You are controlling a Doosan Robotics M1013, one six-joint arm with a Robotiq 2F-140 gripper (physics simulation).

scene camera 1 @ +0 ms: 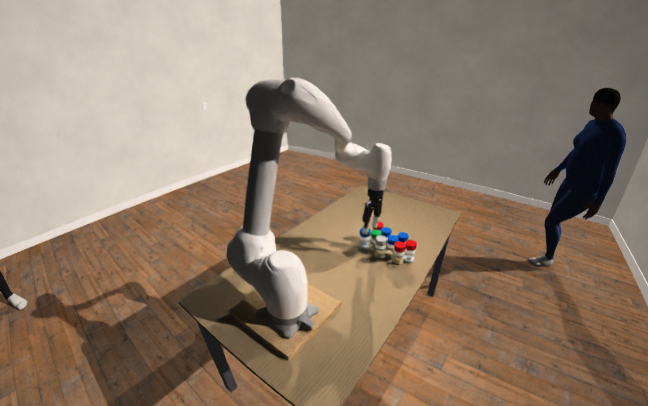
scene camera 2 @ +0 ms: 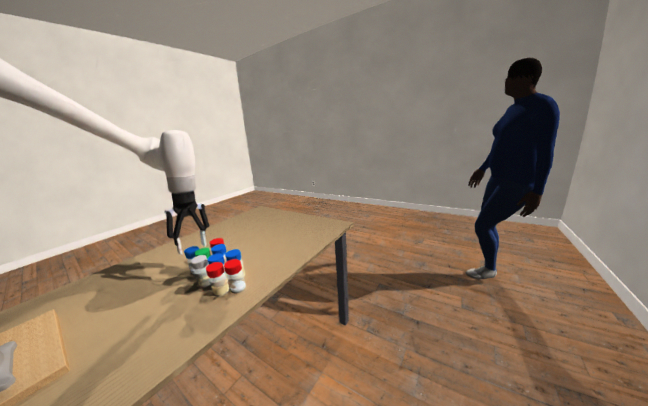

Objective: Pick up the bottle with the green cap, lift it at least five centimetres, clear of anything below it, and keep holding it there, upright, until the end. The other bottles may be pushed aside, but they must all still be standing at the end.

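Frame: origin at the arm's base, x ahead, y left, z up, level; millimetres.
Where they show: gripper, fingertip midpoint: (scene camera 1: 369,230) (scene camera 2: 192,249); arm's base, link origin: (scene camera 1: 287,313).
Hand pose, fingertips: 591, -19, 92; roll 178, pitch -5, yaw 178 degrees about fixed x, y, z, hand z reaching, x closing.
Each offset is from my fingertips to the centre of the thing, as dx, dy, dz. Level surfaces: height alone.
The bottle with the green cap {+21, -28, -64} (scene camera 1: 376,234) (scene camera 2: 202,252) stands in a tight cluster of bottles, its body mostly hidden by its neighbours. A blue-capped bottle {+5, +29, -64} (scene camera 1: 365,240) (scene camera 2: 191,252) and a grey-capped bottle {-16, -75, -64} (scene camera 1: 381,246) (scene camera 2: 199,265) stand beside it. My gripper (scene camera 1: 371,226) (scene camera 2: 191,246) points down at the back left of the cluster, its fingers partly open. The fingertips are near the height of the caps, one overlapping the left blue cap in scene camera 1. I see no bottle held between them.
A red-capped bottle {+100, +2, -64} (scene camera 1: 380,225) (scene camera 2: 216,242) stands behind the green cap; more blue- and red-capped bottles stand to the right, all upright. The cluster is on a long table {dz -117} (scene camera 1: 320,230) (scene camera 2: 280,225). A person in blue (scene camera 1: 595,160) (scene camera 2: 522,135) stands beyond the table's right side.
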